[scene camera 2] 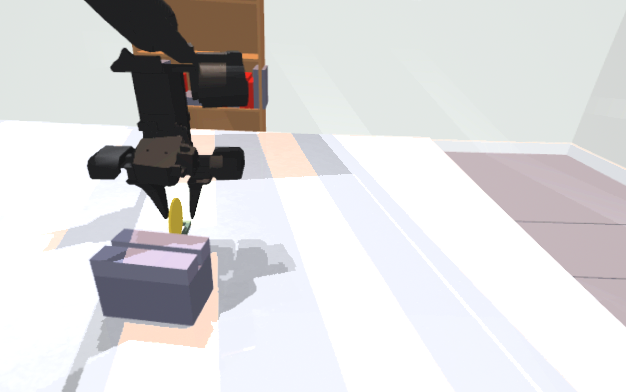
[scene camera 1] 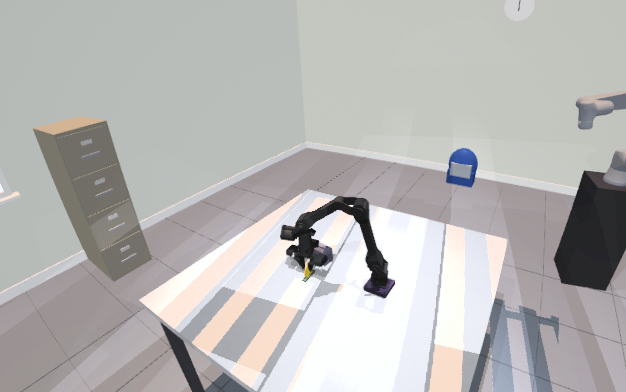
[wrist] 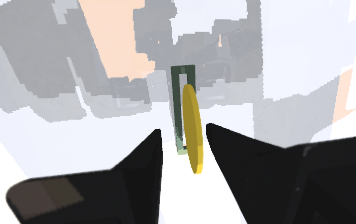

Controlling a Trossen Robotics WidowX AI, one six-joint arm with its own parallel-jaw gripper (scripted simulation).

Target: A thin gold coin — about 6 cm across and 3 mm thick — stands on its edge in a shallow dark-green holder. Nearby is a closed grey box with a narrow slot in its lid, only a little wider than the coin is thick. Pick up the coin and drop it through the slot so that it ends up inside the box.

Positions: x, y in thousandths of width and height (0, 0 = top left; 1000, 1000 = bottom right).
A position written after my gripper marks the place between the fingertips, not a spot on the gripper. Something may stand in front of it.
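My gripper (scene camera 2: 287, 555) is there in scene camera 2, and the wrist view shows me the gripper (wrist: 515, 587) as well. I also see a gold coin (wrist: 538, 516) in the wrist view, and in scene camera 2 there is a grey box (scene camera 2: 287, 685).
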